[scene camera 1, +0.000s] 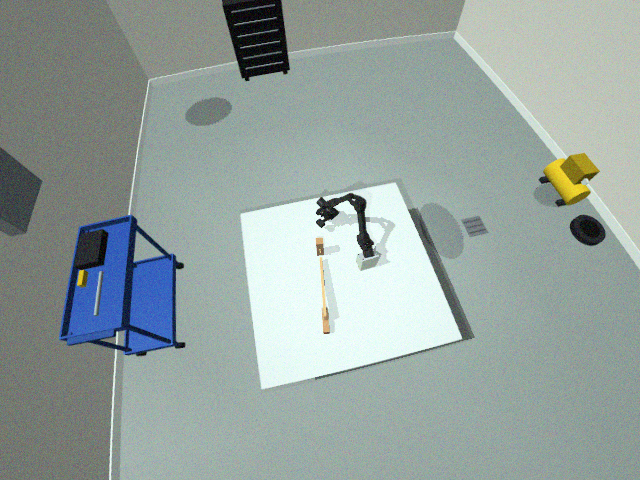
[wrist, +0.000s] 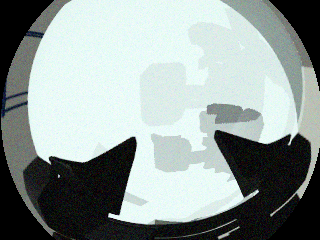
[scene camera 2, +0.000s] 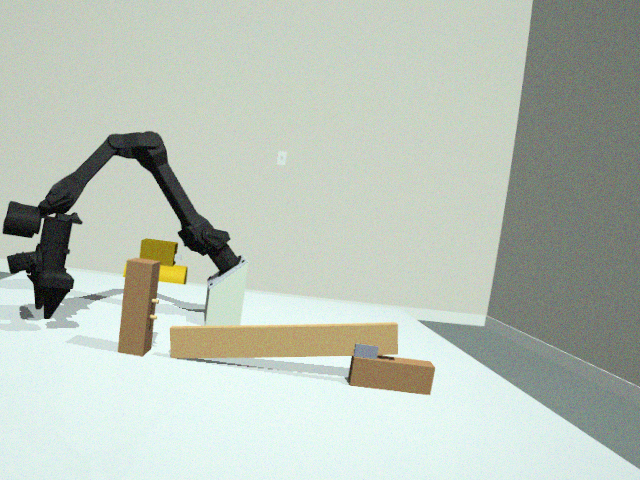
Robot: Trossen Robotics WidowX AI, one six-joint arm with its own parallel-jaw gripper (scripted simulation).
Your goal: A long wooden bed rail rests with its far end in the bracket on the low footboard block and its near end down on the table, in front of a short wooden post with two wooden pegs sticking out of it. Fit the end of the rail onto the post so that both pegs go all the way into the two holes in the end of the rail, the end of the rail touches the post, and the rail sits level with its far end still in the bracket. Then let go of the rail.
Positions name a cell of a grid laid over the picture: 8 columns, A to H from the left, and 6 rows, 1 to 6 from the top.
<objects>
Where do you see a short wooden post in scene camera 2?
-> At B4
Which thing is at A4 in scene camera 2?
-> My gripper.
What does my gripper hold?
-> Nothing.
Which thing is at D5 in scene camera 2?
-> A long wooden rail.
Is my gripper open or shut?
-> Open.
</objects>
